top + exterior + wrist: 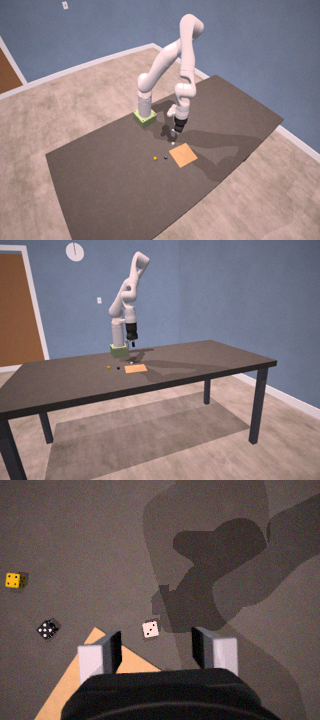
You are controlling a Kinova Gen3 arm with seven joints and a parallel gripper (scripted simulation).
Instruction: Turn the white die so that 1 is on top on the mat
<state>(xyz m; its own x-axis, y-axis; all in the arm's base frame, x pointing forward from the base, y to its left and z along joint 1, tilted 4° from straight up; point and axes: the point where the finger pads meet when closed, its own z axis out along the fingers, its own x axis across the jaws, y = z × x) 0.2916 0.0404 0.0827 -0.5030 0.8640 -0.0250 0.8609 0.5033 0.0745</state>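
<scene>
Now: hand 14 cm above the white die. Round my hand: orange mat: 11 cm ahead, 14 cm below; black die: 6 cm ahead, 11 cm to the right, 14 cm below; yellow die: 3 cm ahead, 17 cm to the right, 14 cm below.
</scene>
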